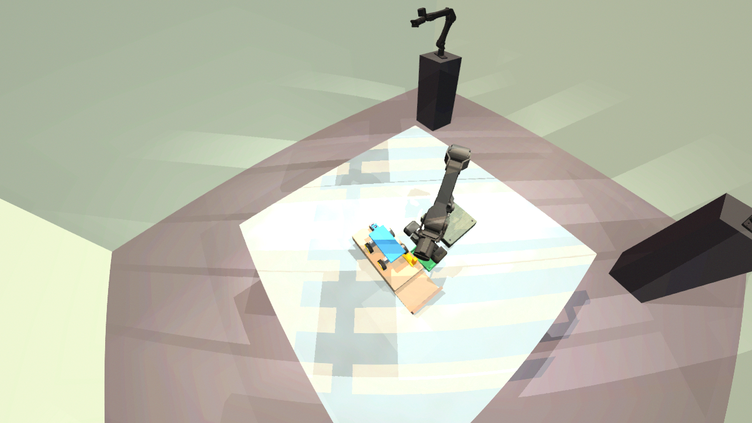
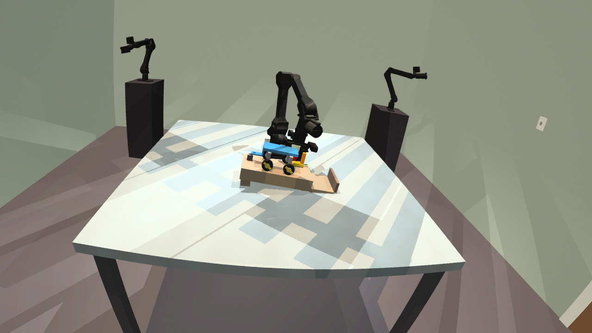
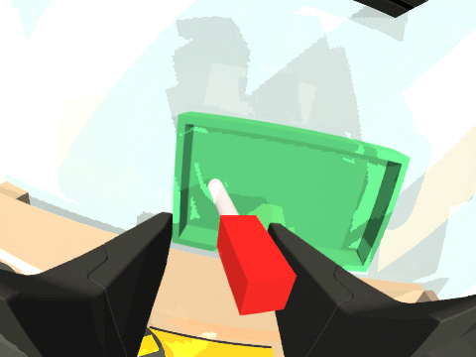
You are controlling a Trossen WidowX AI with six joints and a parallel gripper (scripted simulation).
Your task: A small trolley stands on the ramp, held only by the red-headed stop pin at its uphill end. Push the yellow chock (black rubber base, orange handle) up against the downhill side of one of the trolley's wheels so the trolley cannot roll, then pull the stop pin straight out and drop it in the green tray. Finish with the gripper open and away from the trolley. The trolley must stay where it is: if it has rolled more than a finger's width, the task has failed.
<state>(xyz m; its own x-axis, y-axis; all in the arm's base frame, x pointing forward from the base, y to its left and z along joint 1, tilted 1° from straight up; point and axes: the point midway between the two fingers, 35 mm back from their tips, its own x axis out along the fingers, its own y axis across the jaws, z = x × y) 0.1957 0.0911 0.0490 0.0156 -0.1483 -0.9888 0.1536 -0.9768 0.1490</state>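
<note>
Now: the green tray 3 cm to the left of my gripper tip and 6 cm below it. Round my gripper tip: yellow chock: 7 cm ahead, 2 cm to the left, 3 cm above; then red-headed stop pin: right at my gripper tip; then ramp: 13 cm ahead, 7 cm to the right, 1 cm below.
</note>
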